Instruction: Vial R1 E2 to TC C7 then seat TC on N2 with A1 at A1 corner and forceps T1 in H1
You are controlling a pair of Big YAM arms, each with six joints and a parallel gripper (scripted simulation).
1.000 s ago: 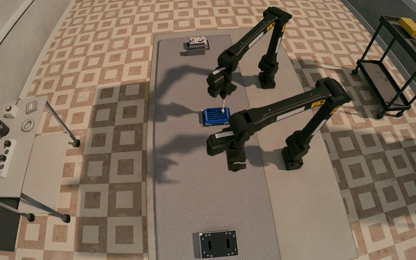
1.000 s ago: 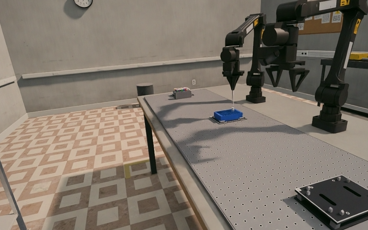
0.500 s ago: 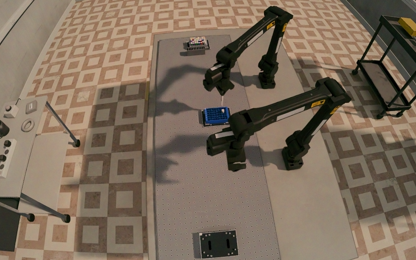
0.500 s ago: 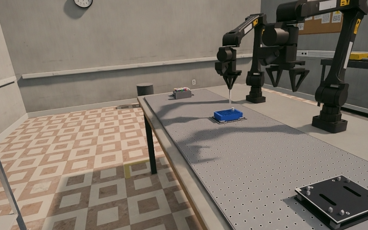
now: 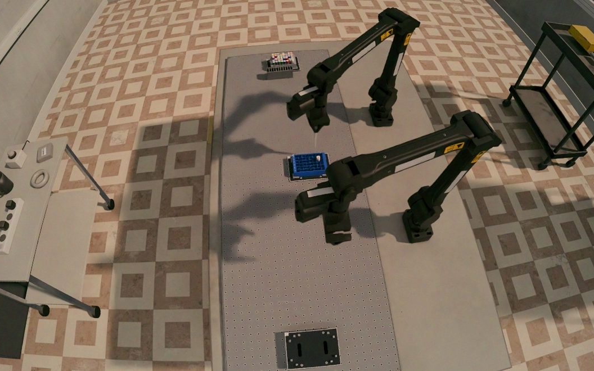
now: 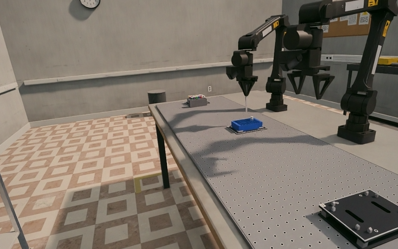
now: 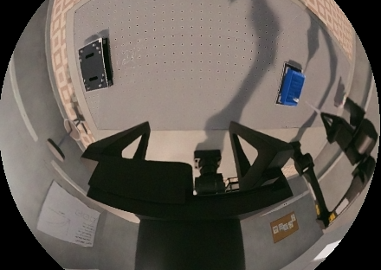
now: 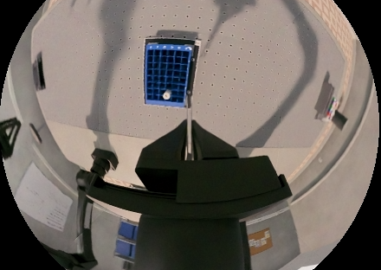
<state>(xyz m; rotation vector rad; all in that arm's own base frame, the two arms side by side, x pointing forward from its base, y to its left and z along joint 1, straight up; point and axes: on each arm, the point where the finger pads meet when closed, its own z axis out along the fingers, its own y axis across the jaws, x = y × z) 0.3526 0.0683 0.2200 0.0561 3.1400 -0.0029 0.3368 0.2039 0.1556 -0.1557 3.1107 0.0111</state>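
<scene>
Now: right hand 3 cm above the forceps T1. The rest, counted from my right hand: nest N2: 11 cm ahead, 74 cm to the left, 14 cm below.
</scene>
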